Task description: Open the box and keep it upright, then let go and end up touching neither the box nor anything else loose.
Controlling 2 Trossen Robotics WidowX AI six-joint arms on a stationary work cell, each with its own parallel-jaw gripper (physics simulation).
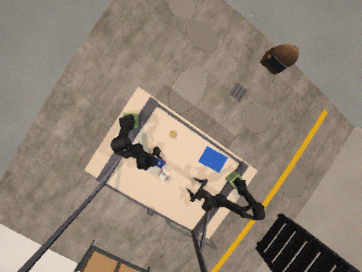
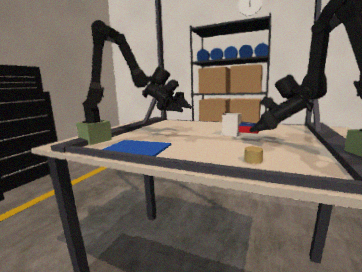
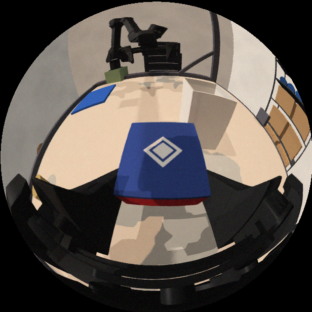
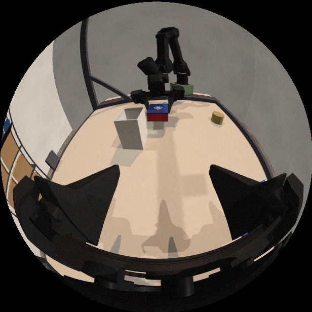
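Note:
The white box stands upright on the table, its top open. Its blue lid with red sides is apart from it, level, with the white diamond facing up. My left gripper is shut on the lid, holding it low beside the box; whether the lid touches the table is hard to tell. My right gripper is open and empty above the table, away from the box and lid.
A flat blue mat lies near one long edge of the table. A brass-coloured cylinder stands nearer the left arm's end. A dark frame rail runs along the table edge.

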